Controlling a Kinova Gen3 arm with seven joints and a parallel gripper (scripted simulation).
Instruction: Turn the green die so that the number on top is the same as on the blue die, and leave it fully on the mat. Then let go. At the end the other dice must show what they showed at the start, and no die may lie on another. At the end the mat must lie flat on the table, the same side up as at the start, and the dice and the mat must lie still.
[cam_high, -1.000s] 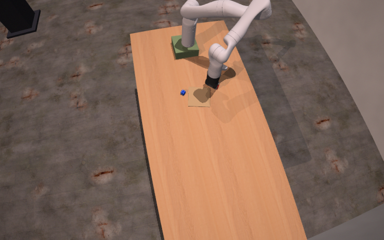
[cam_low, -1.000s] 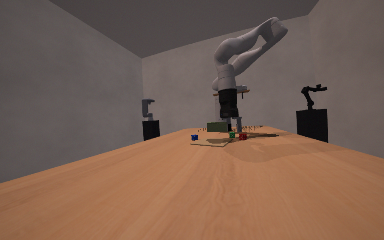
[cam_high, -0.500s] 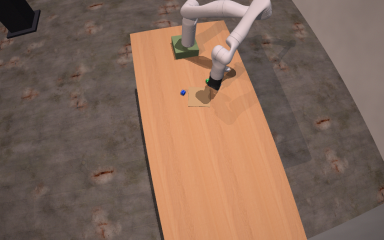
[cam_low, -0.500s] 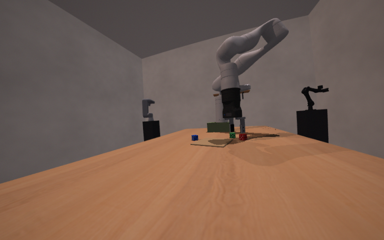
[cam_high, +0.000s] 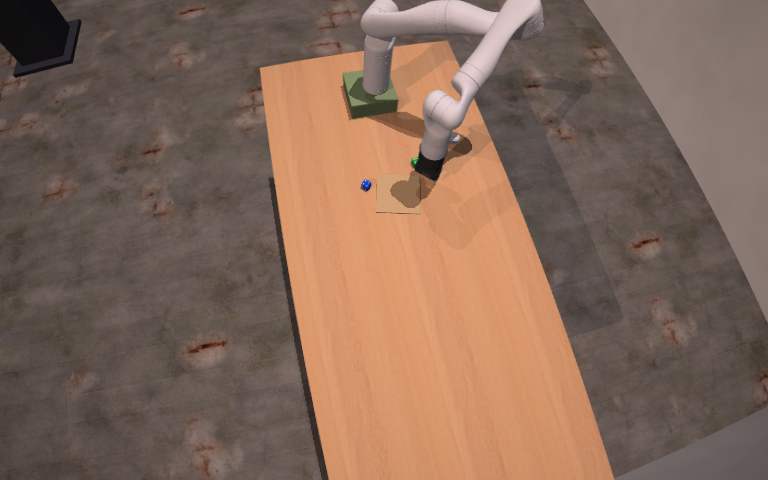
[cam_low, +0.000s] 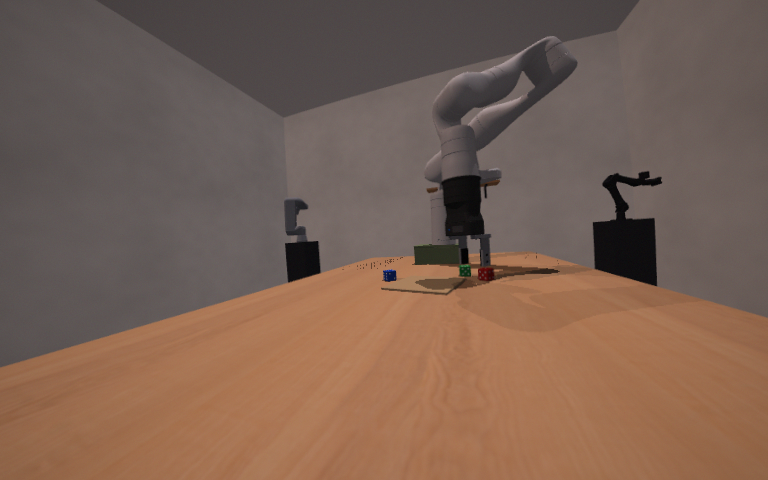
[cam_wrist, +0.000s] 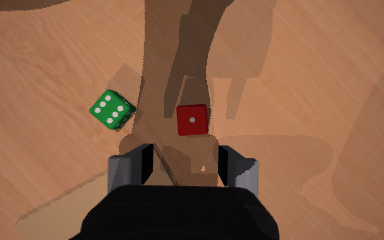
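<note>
The red die is 2 cm behind my hand, 2 cm to the left of it and 4 cm below it. Round my hand: blue die: 2 cm behind, 20 cm to the right, 4 cm below; then green die: 7 cm behind, 2 cm to the right, 4 cm below; then tan mat: 3 cm ahead, 10 cm to the right, 5 cm below.
</note>
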